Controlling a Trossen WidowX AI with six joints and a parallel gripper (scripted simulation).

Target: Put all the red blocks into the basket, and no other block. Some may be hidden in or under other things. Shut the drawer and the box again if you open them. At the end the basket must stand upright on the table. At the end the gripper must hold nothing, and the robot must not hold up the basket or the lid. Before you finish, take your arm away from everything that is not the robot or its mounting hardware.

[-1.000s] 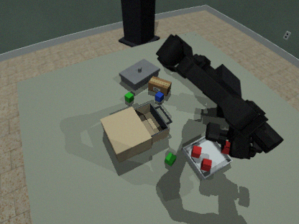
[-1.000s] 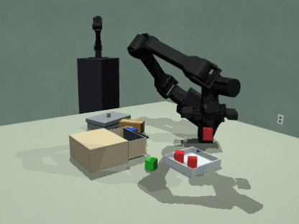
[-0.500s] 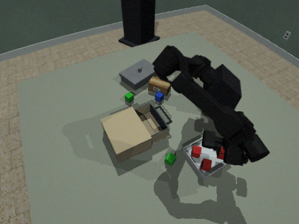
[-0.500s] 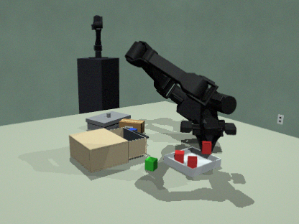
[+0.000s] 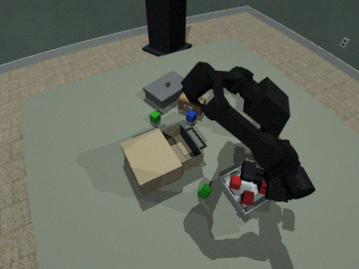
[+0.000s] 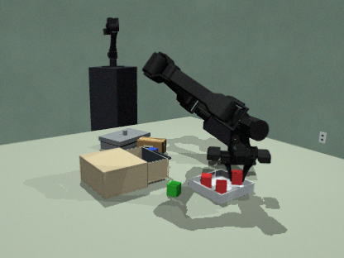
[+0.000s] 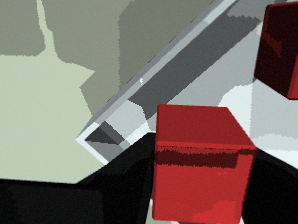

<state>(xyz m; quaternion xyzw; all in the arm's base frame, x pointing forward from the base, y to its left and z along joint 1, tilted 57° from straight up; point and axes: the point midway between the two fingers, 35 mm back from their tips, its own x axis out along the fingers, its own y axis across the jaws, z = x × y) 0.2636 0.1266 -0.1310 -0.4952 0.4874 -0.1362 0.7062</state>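
My gripper is now 1 cm short of the shallow tray, 4 cm to the left of it and 5 cm above it. Round my hand: blue block (14 cm behind, 38 cm to the right, 5 cm below); then brown box (20 cm behind, 42 cm to the right, 3 cm below); then tan drawer cabinet (11 cm ahead, 35 cm to the right, 3 cm below).
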